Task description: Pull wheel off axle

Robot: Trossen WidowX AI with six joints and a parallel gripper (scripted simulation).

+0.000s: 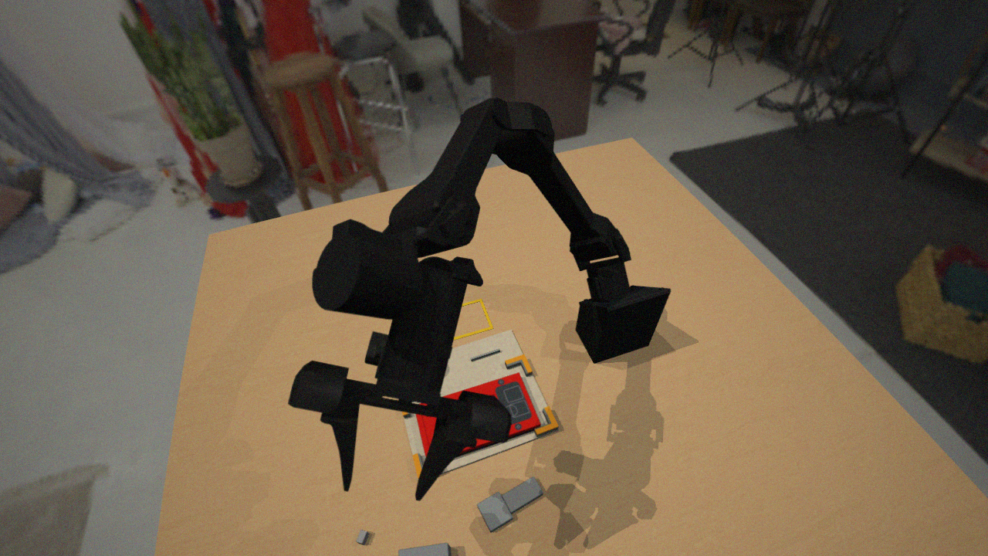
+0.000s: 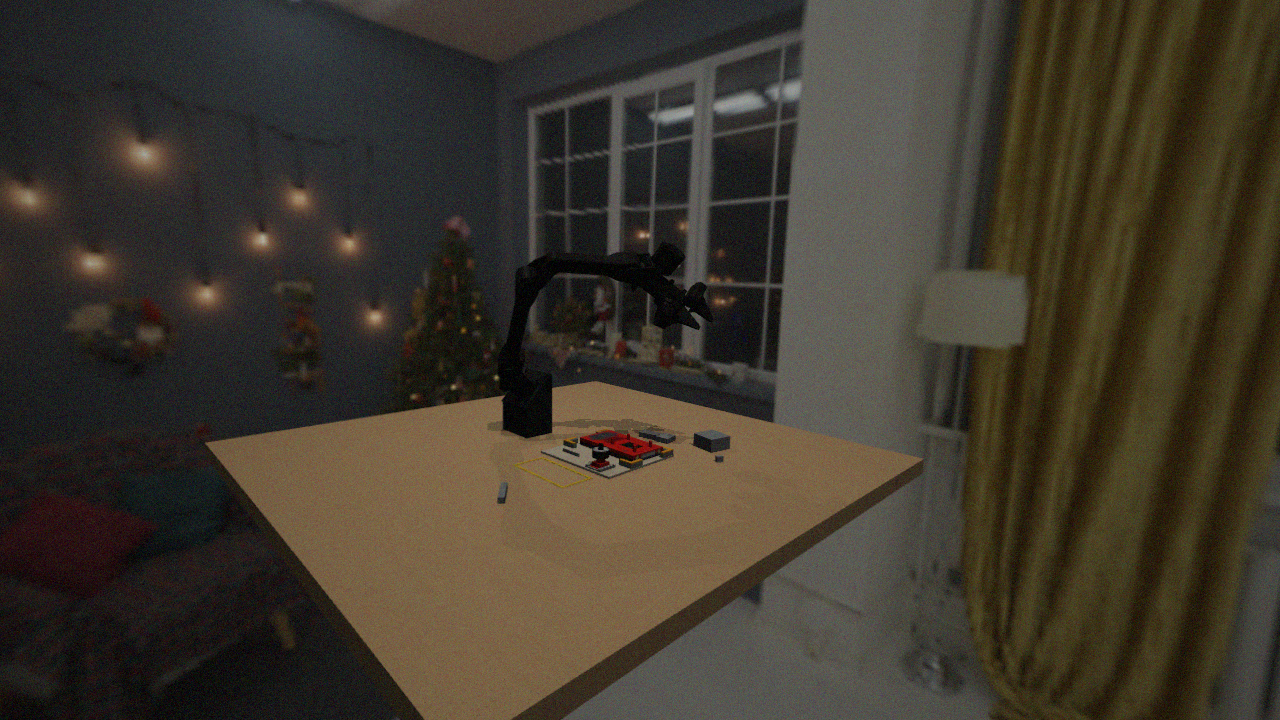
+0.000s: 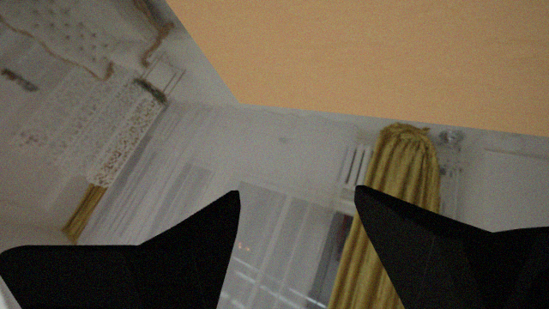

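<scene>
Now: gripper tip 9 cm past the wheel, 30 cm to the left of it and 29 cm above it.
</scene>
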